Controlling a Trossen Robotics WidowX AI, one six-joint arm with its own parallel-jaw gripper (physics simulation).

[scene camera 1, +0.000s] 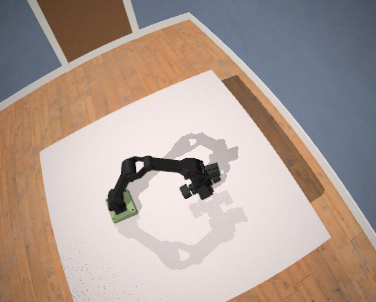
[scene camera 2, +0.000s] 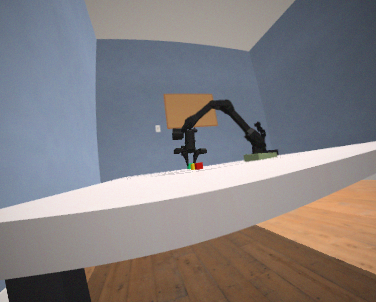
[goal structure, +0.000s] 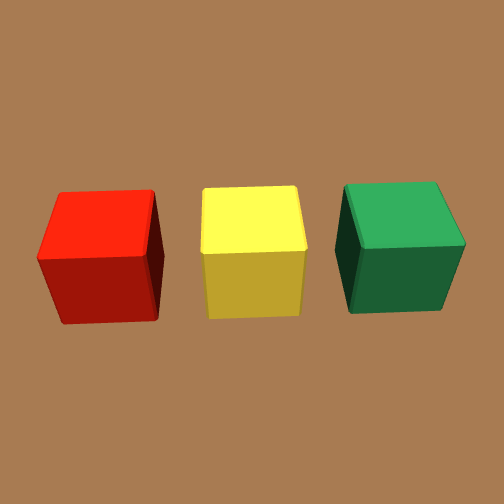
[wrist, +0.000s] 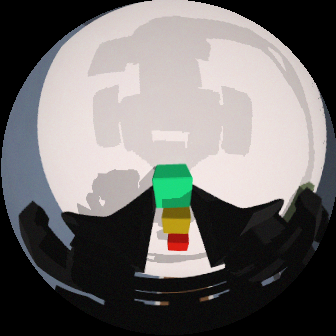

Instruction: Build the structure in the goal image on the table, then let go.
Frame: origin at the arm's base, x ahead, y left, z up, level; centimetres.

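Seen in the pictures: gripper, fingertip midpoint: (scene camera 2: 190, 166) (wrist: 171, 188); arm's base, origin of the base link: (scene camera 1: 119, 207) (scene camera 2: 258, 153).
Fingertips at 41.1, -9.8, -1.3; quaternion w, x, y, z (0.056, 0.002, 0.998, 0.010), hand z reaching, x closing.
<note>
Pixels of each thing's top centre, then the offset from my fingertips to it, as dx, dy, dz. Level surfaces: height alone.
- green cube, middle of its top: (wrist: 170, 195) (scene camera 2: 190, 163) +0.0, -0.4, +1.7
- yellow cube, middle of its top: (wrist: 175, 226) (scene camera 2: 194, 163) -0.4, +5.0, +1.1
- red cube, middle of its top: (wrist: 177, 247) (scene camera 2: 198, 162) -0.7, +11.1, +1.1
- white table, its level: dz -2.2
My gripper (scene camera 2: 190, 163) (wrist: 171, 188) points down and is shut on a green cube (scene camera 2: 189, 167) (wrist: 172, 192). In scene camera 2 the cube is at about the height of the other blocks, at or very near the table top. A yellow cube (scene camera 2: 193, 166) (wrist: 176, 221) stands beside it, and a red cube (scene camera 2: 199, 165) (wrist: 178, 243) is on the yellow cube's far side from the green one. In the wrist view the three line up roughly in a row; whether they touch is hard to tell. In scene camera 1 the arm hides the cubes.
The white table (scene camera 1: 90, 155) (scene camera 2: 150, 192) (wrist: 75, 125) bears the arm's green base plate (scene camera 1: 129, 212) (scene camera 2: 260, 157), which stands well away from the cubes. Shadows of the arm and gripper fall across the table.
</note>
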